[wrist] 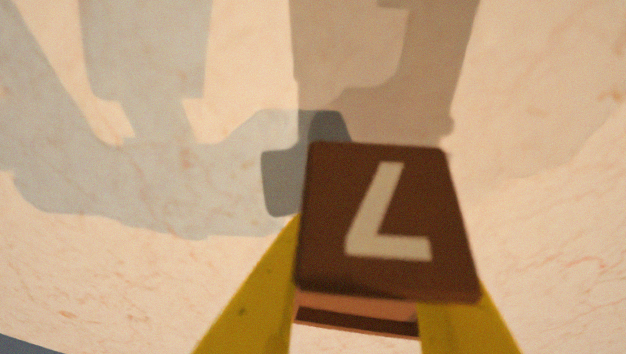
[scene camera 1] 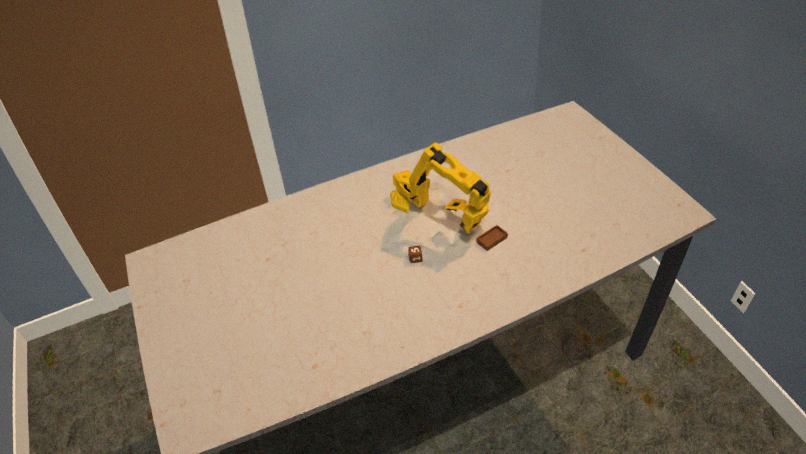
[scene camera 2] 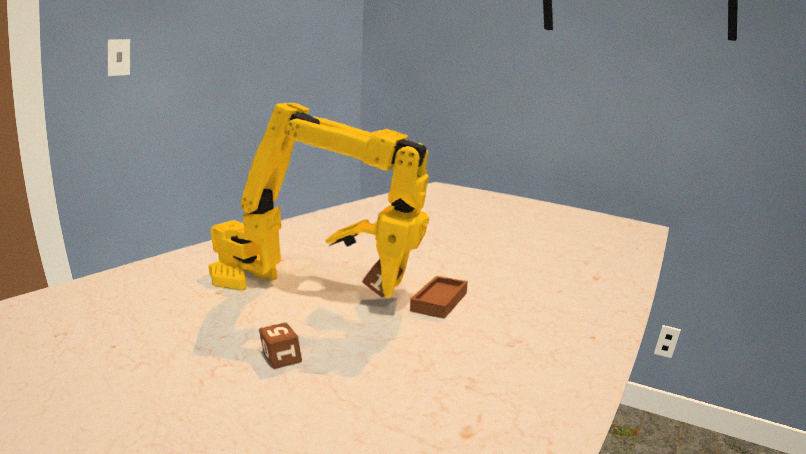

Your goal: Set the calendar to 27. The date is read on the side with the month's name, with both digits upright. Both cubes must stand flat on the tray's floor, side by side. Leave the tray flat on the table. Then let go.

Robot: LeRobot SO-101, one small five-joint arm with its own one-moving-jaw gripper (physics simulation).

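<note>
My gripper is shut on a brown cube, with a jaw pressing on each of two sides. The cube is held tilted above the table, beside the tray and not over it. Its face towards the wrist camera bears a 7, drawn upside down there; a 1 shows in scene camera 2. The brown tray lies flat and empty, partly hidden in the wrist view. The other brown cube stands on the table with a 5 on top and a 1 on a side, lying sideways.
The pale table bears the arm's yellow base behind the loose cube. Shadows of the arm fall around the loose cube and below the held cube. The tray lies to the right of the gripper in both scene views.
</note>
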